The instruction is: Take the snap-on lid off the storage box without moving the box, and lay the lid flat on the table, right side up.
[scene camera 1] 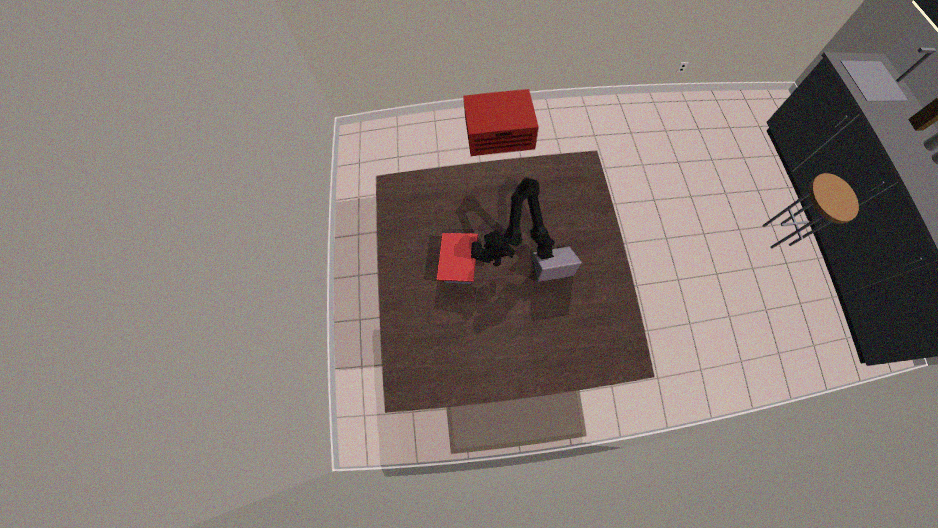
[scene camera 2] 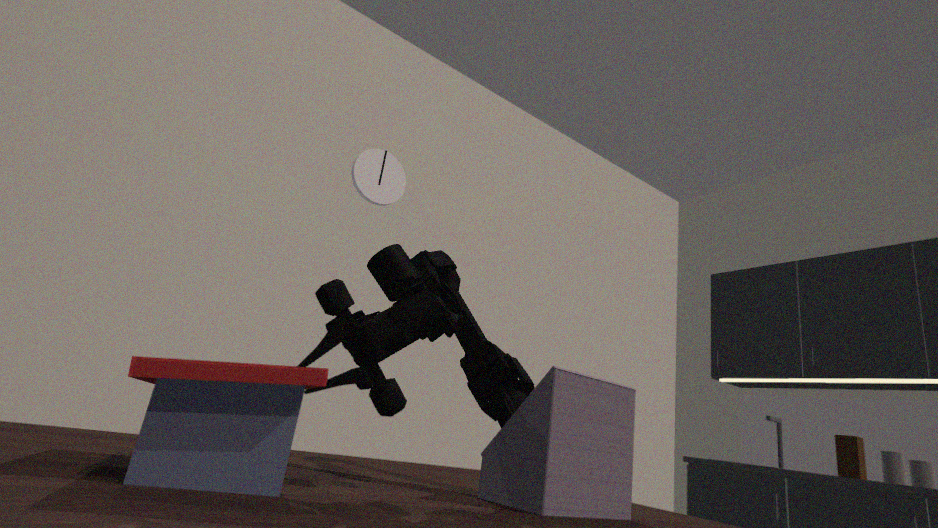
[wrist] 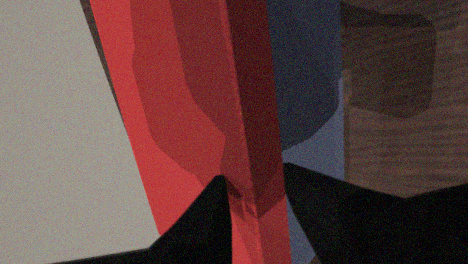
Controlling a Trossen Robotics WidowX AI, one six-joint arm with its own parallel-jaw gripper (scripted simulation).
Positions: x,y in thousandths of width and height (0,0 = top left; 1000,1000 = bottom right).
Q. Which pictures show the red lid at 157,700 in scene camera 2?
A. Scene camera 1, scene camera 2 and the wrist view: all of them.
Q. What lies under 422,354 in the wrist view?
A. A red lid.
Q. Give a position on a blue-grey storage box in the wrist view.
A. At 655,188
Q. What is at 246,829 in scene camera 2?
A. A blue-grey storage box.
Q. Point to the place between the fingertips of my gripper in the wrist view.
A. At 542,676
